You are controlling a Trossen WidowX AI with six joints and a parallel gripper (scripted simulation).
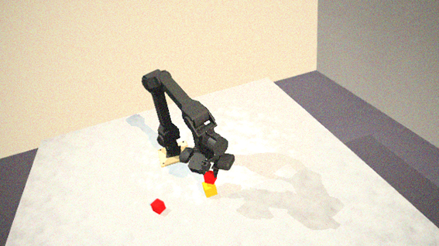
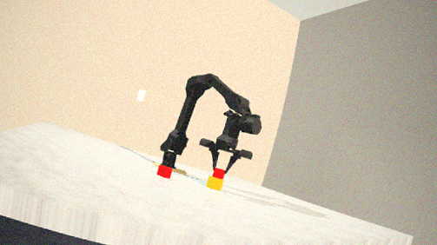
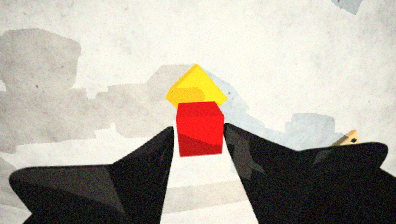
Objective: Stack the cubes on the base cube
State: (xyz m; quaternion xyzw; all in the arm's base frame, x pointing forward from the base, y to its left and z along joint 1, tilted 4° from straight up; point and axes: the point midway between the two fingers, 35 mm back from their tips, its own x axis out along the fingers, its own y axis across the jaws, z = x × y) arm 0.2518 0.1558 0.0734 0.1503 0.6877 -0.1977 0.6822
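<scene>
The yellow cube is 20 mm ahead of my gripper tip, 10 mm to the right of it and 40 mm below it.
</scene>
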